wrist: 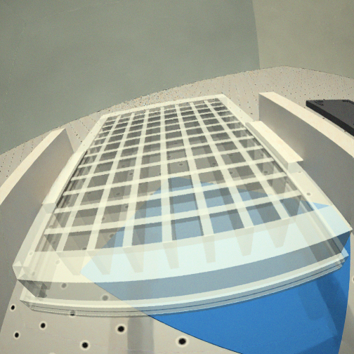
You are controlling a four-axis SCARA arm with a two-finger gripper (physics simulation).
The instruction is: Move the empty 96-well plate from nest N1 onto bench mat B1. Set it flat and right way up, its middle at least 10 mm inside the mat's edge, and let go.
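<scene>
The clear, empty 96-well plate [175, 269] fills the middle of the wrist view, right way up. My gripper [162, 124] is shut on it, one pale finger along each long side. The blue bench mat [295, 310] lies below the plate at the lower right and also shows through its clear wells. The plate appears raised above the mat and the bench, with part of it over the mat and part over bare bench. The height of the gap cannot be told. Nest N1 cannot be identified in this view.
A pale bench top [102, 335] with rows of small dark holes lies beneath and around the mat. A dark flat object [332, 114] sits at the right, beyond the right finger. A grey-green wall or floor shows behind the bench edge.
</scene>
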